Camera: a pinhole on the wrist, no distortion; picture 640 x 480 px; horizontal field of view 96.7 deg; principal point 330.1 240.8 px. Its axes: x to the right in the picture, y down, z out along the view. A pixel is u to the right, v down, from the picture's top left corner.
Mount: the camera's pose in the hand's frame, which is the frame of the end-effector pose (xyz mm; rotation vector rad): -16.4 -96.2 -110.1 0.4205 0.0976 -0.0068
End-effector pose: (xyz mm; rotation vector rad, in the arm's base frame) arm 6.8 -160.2 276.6 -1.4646 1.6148 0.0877
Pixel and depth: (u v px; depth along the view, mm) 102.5 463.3 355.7
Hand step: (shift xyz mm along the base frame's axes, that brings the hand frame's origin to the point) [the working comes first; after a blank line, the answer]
In the camera's frame: -284.5 278.1 355.7

157.1 407.3 -38.3
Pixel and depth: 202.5 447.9 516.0
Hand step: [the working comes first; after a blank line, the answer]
In the camera's frame: -231.3 375.5 516.0

248.5 469.1 -199.1
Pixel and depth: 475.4 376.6 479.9
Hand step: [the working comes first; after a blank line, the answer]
In the camera's frame: 245.0 229.0 479.9

325.5 4.6 -366.4
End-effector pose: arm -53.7 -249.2 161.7 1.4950 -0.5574 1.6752
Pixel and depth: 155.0 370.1 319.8
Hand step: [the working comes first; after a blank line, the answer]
In the camera's frame: -196.8 145.3 319.8

229.4 -191.3 -137.1
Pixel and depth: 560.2 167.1 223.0
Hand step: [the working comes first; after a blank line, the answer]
In the camera's frame: 180.3 -57.7 223.0

224.3 147.4 142.2
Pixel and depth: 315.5 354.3 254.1
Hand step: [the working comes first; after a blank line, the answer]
In the camera's frame: -13.0 101.3 254.1

184.4 -64.0 10.5
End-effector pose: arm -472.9 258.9 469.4 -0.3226 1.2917 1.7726
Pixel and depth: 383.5 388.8 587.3
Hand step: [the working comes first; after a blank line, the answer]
In the camera's frame: 110.2 305.4 587.3

103.9 545.0 90.0
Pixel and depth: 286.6 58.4 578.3
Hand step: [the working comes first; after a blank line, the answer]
In the camera's frame: -88.4 -370.6 578.3

630.4 244.0 -268.8
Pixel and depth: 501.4 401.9 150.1
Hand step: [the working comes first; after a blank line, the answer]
In the camera's frame: 90.3 85.0 150.1

24.4 94.7 -86.0
